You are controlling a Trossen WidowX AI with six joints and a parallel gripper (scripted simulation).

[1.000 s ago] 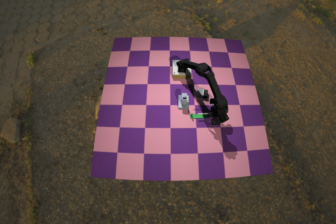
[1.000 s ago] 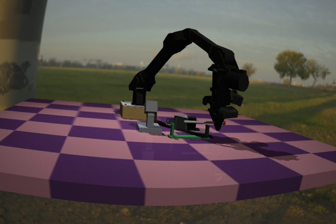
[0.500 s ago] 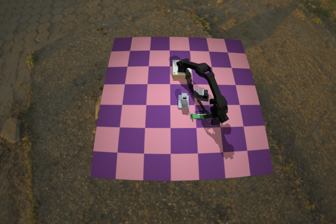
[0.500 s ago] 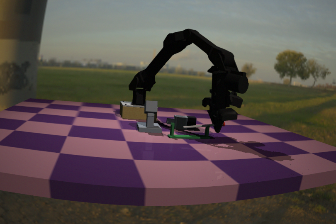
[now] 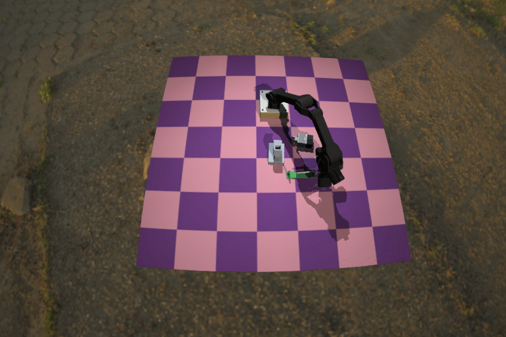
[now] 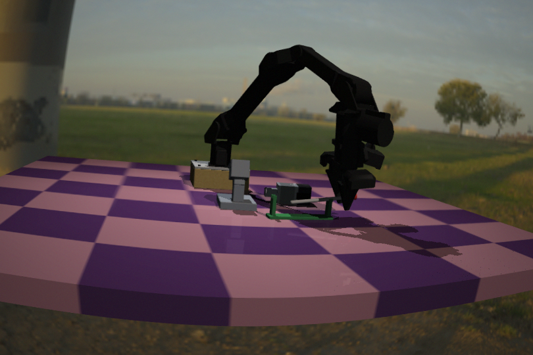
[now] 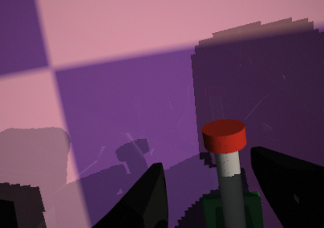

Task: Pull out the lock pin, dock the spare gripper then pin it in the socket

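Right now the green rack is 20 mm ahead of my gripper tip and 100 mm to the right of it. The rest, counted from my gripper tip: spare gripper 170 mm behind, 100 mm to the right; then grey mount 80 mm behind, 220 mm to the right, 30 mm above.
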